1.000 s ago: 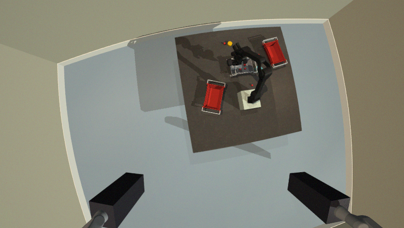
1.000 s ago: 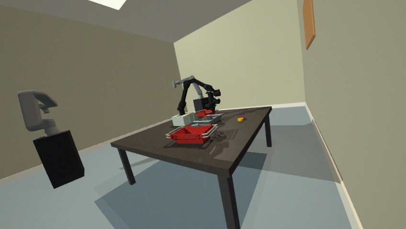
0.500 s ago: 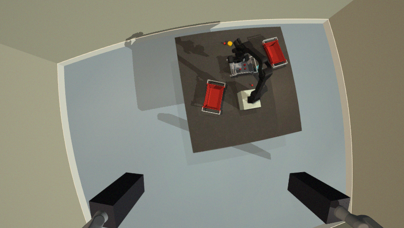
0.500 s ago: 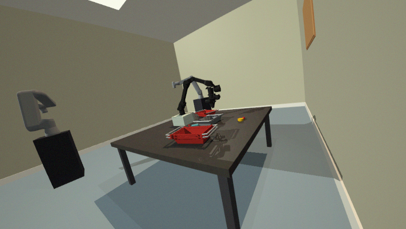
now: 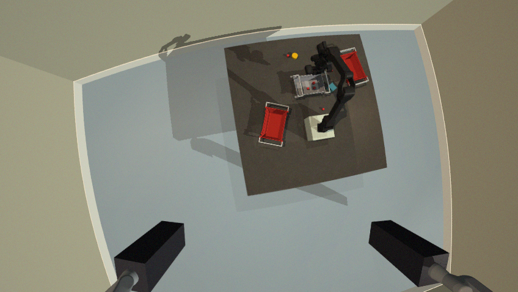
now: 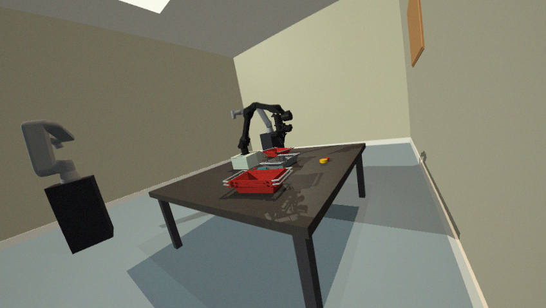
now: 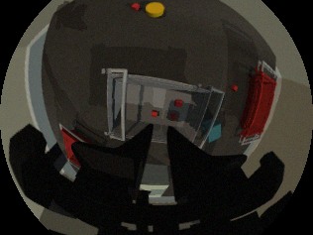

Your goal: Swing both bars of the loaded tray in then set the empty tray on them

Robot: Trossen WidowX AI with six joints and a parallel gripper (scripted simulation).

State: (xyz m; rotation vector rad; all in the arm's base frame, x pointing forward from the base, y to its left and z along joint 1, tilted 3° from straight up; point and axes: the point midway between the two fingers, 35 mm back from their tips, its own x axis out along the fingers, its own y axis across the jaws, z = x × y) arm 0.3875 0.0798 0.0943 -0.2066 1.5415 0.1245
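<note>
Now: gripper tip 3 cm past the teal cube, 21 cm to the left of it and 14 cm above it. From my gripper tip the other things lie so: yellow piece (25 cm ahead, 10 cm to the left, 15 cm below); red tray (37 cm behind, 28 cm to the left, 12 cm below).
</note>
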